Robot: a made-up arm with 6 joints.
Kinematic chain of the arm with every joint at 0, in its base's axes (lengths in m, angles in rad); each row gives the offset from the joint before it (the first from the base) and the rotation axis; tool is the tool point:
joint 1: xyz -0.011 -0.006 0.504 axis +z
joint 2: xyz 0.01 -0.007 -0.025 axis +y
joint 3: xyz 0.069 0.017 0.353 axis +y
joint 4: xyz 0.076 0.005 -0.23 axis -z
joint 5: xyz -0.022 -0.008 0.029 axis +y
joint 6: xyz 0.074 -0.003 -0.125 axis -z
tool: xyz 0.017 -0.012 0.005
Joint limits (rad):
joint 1: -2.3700..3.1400
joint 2: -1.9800..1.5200
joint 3: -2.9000..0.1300
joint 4: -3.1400..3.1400
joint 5: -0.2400..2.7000
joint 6: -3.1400..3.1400
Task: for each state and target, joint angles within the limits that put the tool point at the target. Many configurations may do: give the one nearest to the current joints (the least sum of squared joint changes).
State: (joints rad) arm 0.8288 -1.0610 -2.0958 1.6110 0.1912 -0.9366
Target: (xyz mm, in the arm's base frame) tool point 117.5 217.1 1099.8
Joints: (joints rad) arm 1.0422 -0.1785 -2.0142 1.6099 0.4269 -0.9404
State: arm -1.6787 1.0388 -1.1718 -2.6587 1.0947 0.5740
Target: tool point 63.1 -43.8 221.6
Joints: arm -0.9850 1.5200 -0.2943 -2.8609 0.5257 0.5454
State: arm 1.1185 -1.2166 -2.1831 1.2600 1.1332 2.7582
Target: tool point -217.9 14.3 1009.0
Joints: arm 0.6215 -0.9287 -1.8455 1.2214 1.4146 2.7441
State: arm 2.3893 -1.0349 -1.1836 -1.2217 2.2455 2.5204
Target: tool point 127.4 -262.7 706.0
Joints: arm 1.6972 -1.4666 -1.1248 -0.9974 2.5060 2.5562
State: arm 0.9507 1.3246 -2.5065 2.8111 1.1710 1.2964
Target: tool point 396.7 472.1 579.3
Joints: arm 0.6739 1.5200 -2.8930 2.6189 1.9518 1.4295
